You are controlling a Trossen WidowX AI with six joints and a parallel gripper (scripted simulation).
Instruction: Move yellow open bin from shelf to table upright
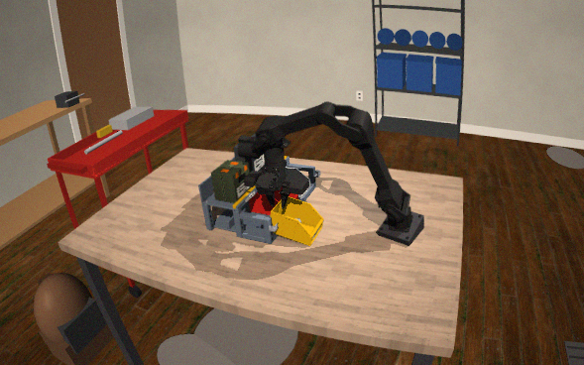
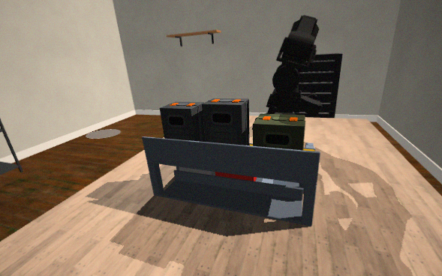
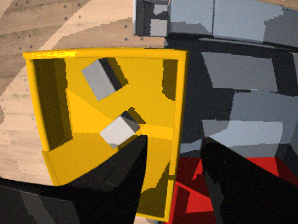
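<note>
Right now the yellow open bin is 7 cm below my hand, 6 cm behind it and 1 cm to the right of it. The rest, counted from my hand: green case 15 cm ahead, 3 cm above, 1 cm to the left; then red bin 11 cm to the right, 8 cm below, 8 cm ahead.
</note>
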